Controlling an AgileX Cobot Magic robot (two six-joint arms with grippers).
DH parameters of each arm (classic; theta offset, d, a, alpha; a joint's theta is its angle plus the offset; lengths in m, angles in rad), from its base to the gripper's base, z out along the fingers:
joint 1: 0 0.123 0 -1.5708
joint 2: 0.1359 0 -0.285 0
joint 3: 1.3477 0 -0.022 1.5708
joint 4: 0 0.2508 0 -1.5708
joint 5: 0 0 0.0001 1.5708
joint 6: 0 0.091 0 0
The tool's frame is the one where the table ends.
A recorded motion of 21 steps. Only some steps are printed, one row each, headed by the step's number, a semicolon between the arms.
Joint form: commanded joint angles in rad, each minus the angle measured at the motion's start. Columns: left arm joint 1, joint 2, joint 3, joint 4, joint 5, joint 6; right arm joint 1, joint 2, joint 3, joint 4, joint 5, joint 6.
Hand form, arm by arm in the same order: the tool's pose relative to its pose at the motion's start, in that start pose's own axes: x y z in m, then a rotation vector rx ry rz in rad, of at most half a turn. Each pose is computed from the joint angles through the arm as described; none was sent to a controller.
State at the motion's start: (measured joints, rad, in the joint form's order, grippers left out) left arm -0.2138 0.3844 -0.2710 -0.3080 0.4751 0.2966; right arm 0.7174 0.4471 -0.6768 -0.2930 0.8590 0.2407
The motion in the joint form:
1: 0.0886 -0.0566 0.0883 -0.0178 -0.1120 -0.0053; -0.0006 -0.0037 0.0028 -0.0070 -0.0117 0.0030
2: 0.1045 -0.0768 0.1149 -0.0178 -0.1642 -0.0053; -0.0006 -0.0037 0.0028 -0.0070 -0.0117 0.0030
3: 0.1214 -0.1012 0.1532 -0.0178 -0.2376 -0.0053; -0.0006 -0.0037 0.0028 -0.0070 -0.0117 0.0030
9: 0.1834 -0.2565 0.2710 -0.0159 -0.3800 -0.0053; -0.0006 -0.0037 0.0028 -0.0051 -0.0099 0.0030
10: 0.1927 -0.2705 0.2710 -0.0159 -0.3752 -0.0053; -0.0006 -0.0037 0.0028 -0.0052 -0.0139 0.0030
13: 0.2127 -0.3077 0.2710 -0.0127 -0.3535 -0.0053; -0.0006 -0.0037 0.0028 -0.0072 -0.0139 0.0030
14: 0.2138 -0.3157 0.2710 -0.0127 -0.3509 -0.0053; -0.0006 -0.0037 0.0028 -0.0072 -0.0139 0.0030
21: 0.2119 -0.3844 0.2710 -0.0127 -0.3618 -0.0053; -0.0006 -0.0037 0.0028 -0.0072 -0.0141 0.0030
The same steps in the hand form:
1: 0.0159 0.0096 0.0031 -0.1055 -0.0824 -0.0632; -0.0003 -0.0003 -0.0002 0.0028 -0.0135 -0.0011
2: 0.0192 0.0122 0.0033 -0.1365 -0.1263 -0.0687; -0.0003 -0.0003 -0.0002 0.0028 -0.0135 -0.0011
3: 0.0243 0.0155 0.0041 -0.1754 -0.1827 -0.0738; -0.0003 -0.0003 -0.0002 0.0028 -0.0135 -0.0011
9: 0.0452 0.0213 0.0001 -0.2817 -0.3558 -0.0771; -0.0001 -0.0003 -0.0002 0.0018 -0.0114 0.0001
10: 0.0453 0.0214 -0.0012 -0.2894 -0.3654 -0.0778; -0.0005 -0.0002 -0.0002 0.0010 -0.0153 0.0001
13: 0.0462 0.0211 -0.0041 -0.3033 -0.3814 -0.0756; -0.0005 -0.0003 -0.0002 0.0024 -0.0156 -0.0013
14: 0.0463 0.0208 -0.0047 -0.3038 -0.3869 -0.0746; -0.0005 -0.0003 -0.0002 0.0024 -0.0156 -0.0013
21: 0.0442 0.0190 -0.0115 -0.3072 -0.4649 -0.0600; -0.0005 -0.0003 -0.0003 0.0024 -0.0158 -0.0013

